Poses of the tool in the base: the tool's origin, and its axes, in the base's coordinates. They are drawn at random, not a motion.
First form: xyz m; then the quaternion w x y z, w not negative.
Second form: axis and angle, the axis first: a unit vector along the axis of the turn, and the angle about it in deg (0 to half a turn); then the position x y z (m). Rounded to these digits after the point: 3 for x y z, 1 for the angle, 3 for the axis.
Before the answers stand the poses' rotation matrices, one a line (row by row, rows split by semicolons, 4 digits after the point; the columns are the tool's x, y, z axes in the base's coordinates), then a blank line. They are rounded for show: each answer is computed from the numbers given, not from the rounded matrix.
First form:
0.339 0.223 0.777 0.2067 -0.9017 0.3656 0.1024
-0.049 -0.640 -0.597 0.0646 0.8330 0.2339 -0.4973
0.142 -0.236 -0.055 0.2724 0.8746 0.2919 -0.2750
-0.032 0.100 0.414 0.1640 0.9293 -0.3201 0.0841
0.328 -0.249 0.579 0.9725 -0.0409 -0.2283 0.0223
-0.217 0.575 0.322 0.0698 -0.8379 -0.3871 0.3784
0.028 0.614 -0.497 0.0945 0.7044 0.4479 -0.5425
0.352 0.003 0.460 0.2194 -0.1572 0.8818 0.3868
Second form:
0.7117 -0.7017 -0.0335; -0.6170 -0.6472 0.4477; -0.3358 -0.2979 -0.8936
0.3960 0.4539 -0.7982; 0.3254 -0.8822 -0.3402; -0.8587 -0.1250 -0.4971
0.6783 0.6604 -0.3220; 0.3608 -0.6812 -0.6371; -0.6401 0.3160 -0.7003
0.7809 -0.6225 0.0513; -0.5673 -0.7413 -0.3586; 0.2613 0.2510 -0.9321
0.8948 -0.0247 -0.4458; 0.0620 0.9957 0.0694; 0.4422 -0.0897 0.8924
0.4139 0.5959 -0.6882; 0.7015 -0.6906 -0.1760; -0.5801 -0.4099 -0.7039
0.0102 0.7335 -0.6796; 0.5285 -0.5809 -0.6191; -0.8489 -0.3528 -0.3935
-0.8543 -0.4470 0.2653; -0.1075 0.6514 0.7511; -0.5085 0.6132 -0.6045

-0.922 0.374 0.105 156.1 0.339 0.223 0.777
0.835 0.234 -0.498 172.6 -0.049 -0.640 -0.597
0.909 0.303 -0.286 148.4 0.142 -0.236 -0.055
0.942 -0.324 0.085 161.1 -0.032 0.100 0.414
-0.176 -0.980 0.096 26.9 0.328 -0.249 0.579
-0.840 -0.388 0.379 172.0 -0.217 0.575 0.322
0.708 0.450 -0.545 169.2 0.028 0.614 -0.497
-0.161 0.904 0.396 154.7 0.352 0.003 0.460

